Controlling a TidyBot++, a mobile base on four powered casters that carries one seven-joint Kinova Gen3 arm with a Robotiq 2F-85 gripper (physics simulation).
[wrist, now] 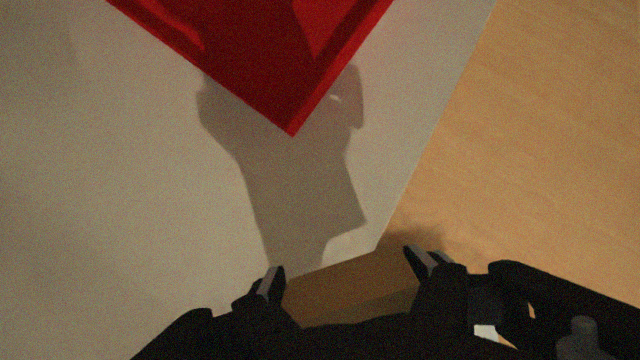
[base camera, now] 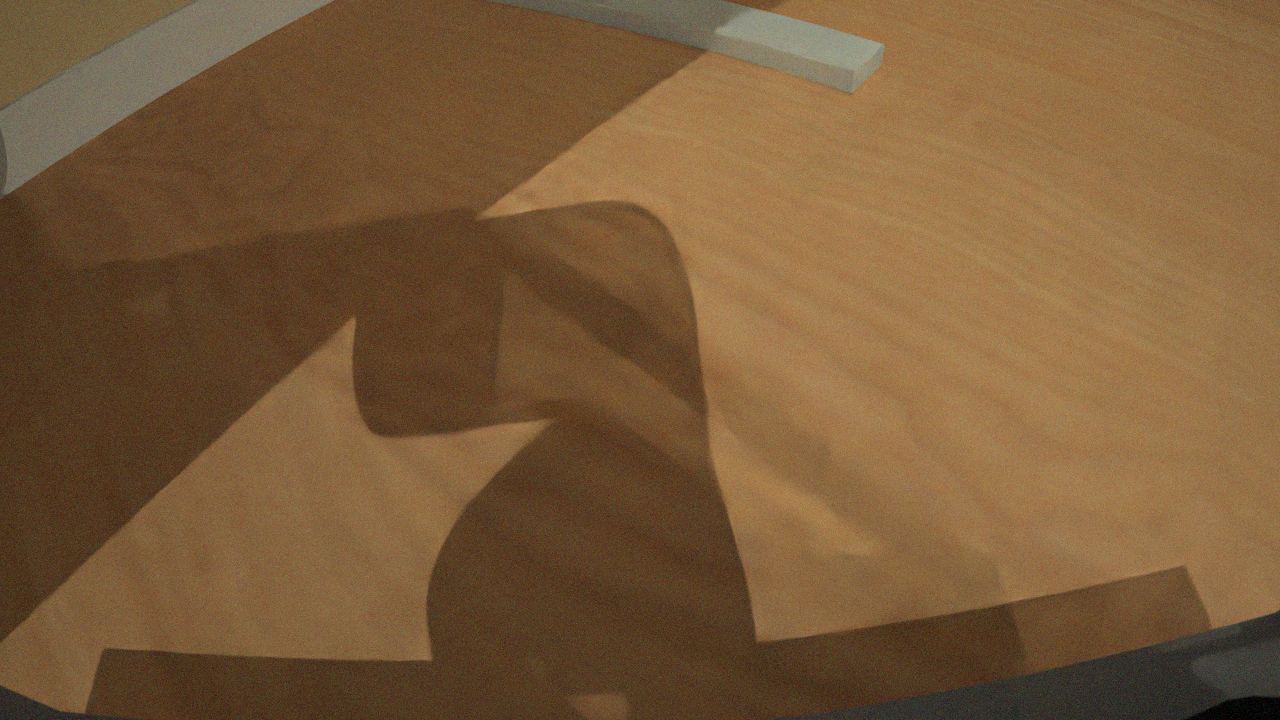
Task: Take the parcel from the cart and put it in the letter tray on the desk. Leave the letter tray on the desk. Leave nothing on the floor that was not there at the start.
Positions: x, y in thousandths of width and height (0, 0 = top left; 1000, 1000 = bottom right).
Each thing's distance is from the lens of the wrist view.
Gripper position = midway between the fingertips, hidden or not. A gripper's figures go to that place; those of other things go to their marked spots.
my gripper (wrist: 540, 762): 0.17 m
brown cardboard parcel (wrist: 598, 785): 0.13 m
red letter tray (wrist: 440, 182): 0.34 m
The marked spots on the brown cardboard parcel and the red letter tray are 0.26 m apart.
